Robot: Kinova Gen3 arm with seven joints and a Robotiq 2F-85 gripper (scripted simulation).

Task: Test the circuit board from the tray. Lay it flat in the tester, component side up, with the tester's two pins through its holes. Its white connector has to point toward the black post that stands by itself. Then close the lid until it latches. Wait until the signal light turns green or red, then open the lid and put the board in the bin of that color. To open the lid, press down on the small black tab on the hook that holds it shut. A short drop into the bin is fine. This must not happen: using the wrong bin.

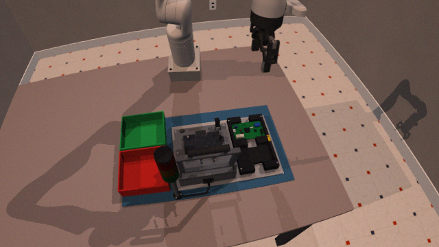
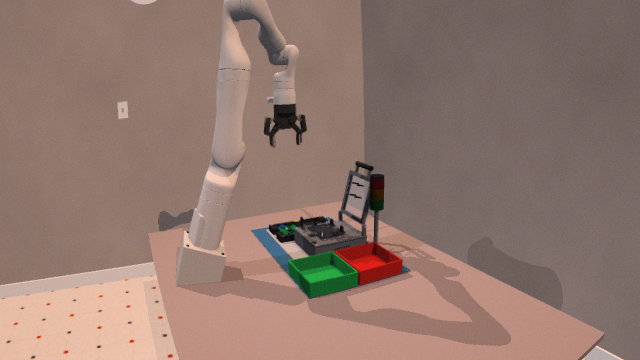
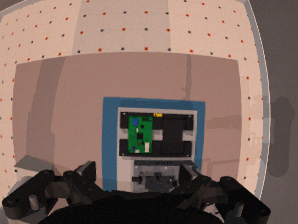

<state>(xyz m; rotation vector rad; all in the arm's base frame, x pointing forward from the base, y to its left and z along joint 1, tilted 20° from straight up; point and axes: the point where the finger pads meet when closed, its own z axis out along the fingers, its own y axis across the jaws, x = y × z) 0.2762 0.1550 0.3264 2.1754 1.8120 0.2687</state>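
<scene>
Right now my hand is 31 cm above the green circuit board. The rest, counted from my hand: green bin (35 cm to the right, 32 cm below, 12 cm behind); red bin (38 cm to the right, 32 cm below, 3 cm ahead); tester lid (20 cm to the right, 15 cm below, 15 cm ahead).
</scene>
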